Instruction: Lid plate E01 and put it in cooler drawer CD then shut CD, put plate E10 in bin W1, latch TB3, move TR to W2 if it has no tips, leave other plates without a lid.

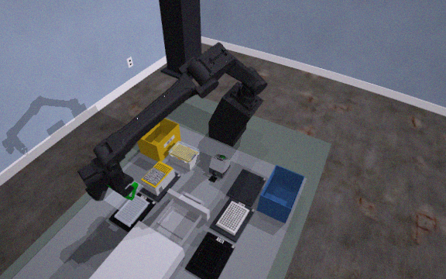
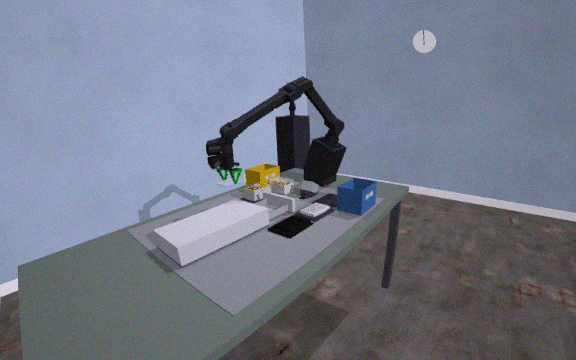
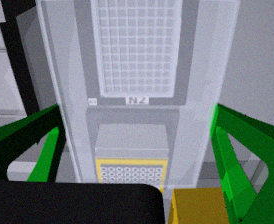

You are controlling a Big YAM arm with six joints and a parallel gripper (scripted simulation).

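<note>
The plate lid lies right at my hand. From my hand the other things lie so: black nest (140 mm below); tip rack TR (180 mm behind, 10 mm to the right, 90 mm below); clear plate (130 mm below).
</note>
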